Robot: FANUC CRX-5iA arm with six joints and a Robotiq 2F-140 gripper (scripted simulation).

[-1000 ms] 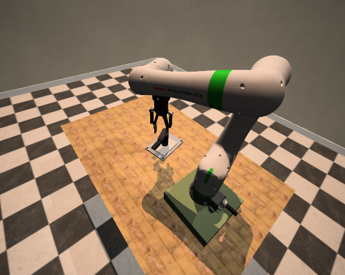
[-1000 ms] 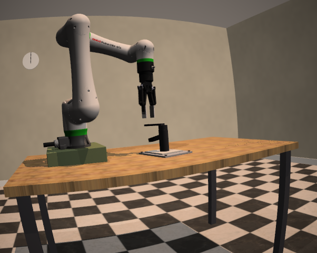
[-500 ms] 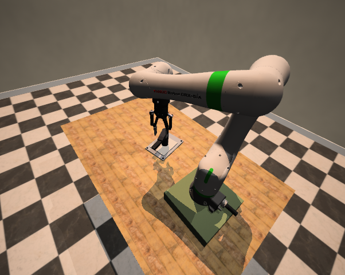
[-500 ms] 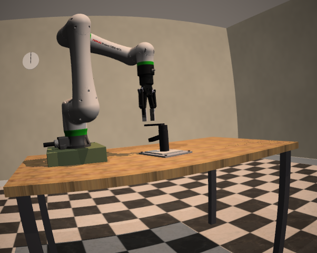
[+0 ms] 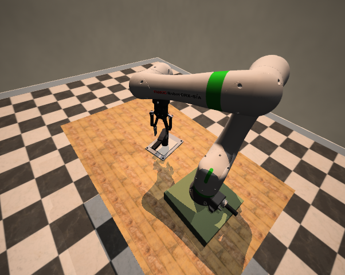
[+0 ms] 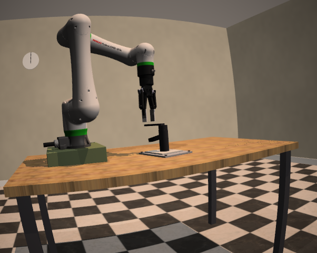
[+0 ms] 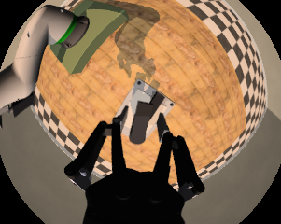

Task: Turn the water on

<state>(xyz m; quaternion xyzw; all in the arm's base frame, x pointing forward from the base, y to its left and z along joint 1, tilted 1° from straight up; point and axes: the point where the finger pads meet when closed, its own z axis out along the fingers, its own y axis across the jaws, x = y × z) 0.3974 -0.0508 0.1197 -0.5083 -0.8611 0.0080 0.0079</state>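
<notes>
Now: the lever 5 cm below my hand, 3 cm to the right of it and 2 cm ahead of it.
</notes>
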